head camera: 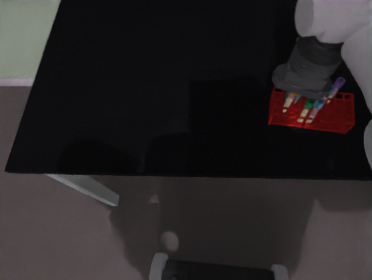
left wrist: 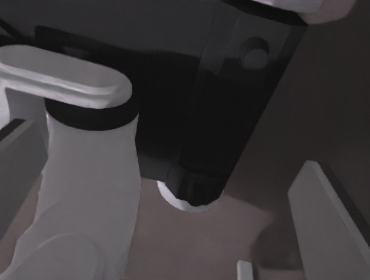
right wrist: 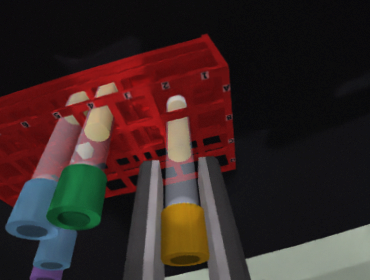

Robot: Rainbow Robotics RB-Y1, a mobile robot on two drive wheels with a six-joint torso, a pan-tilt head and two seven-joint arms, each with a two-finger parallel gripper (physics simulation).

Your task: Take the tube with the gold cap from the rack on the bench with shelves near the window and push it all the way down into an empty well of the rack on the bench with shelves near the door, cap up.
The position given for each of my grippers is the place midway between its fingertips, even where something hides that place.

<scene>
In view: my right gripper (head camera: 291, 98).
My right gripper shows as well in the right wrist view (right wrist: 179, 170).
</scene>
